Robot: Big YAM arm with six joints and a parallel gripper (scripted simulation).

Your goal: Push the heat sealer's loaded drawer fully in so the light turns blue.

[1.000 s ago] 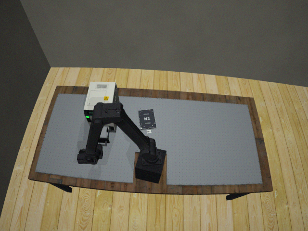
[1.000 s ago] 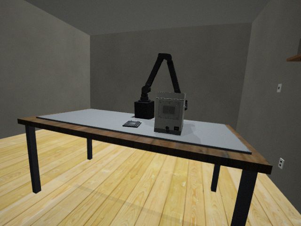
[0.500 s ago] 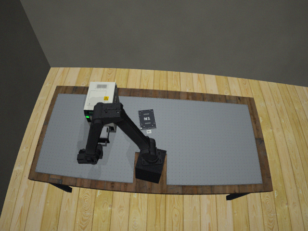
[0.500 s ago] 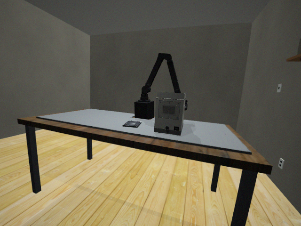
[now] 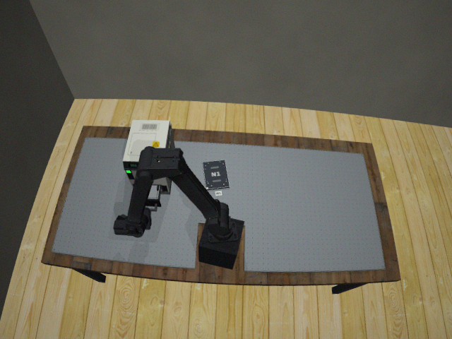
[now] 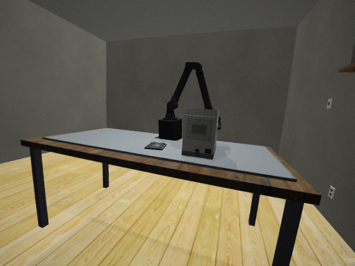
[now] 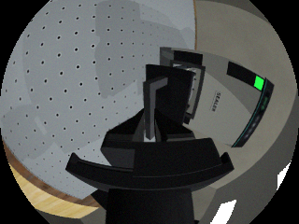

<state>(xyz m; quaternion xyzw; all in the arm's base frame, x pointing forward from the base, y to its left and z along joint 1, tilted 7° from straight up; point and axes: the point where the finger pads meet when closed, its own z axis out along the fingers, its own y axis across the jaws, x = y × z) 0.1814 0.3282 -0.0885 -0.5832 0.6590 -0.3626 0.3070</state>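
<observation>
Right now my hand is 10 cm short of the sealer drawer, 2 cm to the left of it and 1 cm above it.
</observation>
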